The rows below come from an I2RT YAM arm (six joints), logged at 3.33 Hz.
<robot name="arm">
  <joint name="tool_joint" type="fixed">
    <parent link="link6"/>
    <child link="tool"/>
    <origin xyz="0 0 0" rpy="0 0 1.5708"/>
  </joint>
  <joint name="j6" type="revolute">
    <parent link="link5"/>
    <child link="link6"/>
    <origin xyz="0.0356 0 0.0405" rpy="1.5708 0 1.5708"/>
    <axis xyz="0 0 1"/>
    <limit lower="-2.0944" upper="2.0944"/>
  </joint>
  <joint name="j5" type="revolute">
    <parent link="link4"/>
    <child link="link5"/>
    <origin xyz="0.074 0.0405 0.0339" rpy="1.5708 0 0"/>
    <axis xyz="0 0 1"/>
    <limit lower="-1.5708" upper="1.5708"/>
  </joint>
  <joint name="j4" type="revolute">
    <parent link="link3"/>
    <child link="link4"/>
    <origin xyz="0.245 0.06 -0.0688"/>
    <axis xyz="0 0 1"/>
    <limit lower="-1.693" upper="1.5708"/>
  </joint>
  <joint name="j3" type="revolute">
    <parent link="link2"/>
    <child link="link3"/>
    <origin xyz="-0.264 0 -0.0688" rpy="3.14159 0 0"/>
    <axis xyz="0 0 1"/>
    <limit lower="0" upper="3.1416"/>
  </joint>
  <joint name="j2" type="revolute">
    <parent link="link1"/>
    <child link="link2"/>
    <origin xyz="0.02 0.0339 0.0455" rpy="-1.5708 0 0"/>
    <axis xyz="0 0 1"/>
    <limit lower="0" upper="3.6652"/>
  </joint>
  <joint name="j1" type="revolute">
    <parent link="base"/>
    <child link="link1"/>
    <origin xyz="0 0 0.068"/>
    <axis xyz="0 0 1"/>
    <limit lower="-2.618" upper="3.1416"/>
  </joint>
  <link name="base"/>
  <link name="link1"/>
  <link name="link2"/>
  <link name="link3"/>
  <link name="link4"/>
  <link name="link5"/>
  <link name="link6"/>
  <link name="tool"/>
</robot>
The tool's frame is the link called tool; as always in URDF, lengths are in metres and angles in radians.
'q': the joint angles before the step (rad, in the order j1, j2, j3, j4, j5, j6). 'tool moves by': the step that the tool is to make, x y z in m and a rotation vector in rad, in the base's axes. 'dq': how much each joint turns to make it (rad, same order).
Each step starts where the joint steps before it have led.
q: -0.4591 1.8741 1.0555 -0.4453 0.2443 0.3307
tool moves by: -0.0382 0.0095 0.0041 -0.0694 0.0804 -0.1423
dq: -0.0132 -0.1125 -0.1240 -0.0606 0.1292 0.1029
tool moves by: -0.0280 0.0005 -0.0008 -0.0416 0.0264 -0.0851
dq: -0.0371 -0.0745 -0.0944 0.0010 0.0586 0.0390
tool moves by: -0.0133 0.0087 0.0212 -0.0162 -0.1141 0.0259
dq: -0.0017 -0.1463 -0.0667 0.0345 -0.0475 -0.0167
